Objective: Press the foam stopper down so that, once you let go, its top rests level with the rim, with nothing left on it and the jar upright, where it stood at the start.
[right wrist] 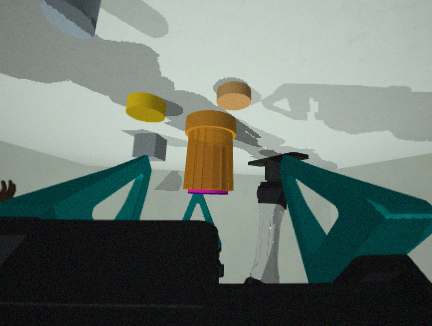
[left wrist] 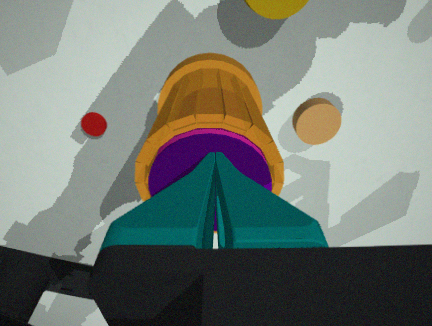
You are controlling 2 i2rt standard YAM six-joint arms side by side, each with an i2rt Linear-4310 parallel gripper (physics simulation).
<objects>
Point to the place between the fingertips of the right gripper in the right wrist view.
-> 215, 162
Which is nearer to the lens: the orange jar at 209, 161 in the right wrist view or the tan disc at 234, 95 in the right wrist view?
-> The tan disc.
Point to a yellow disc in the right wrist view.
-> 141, 106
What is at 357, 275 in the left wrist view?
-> The left gripper.
</objects>
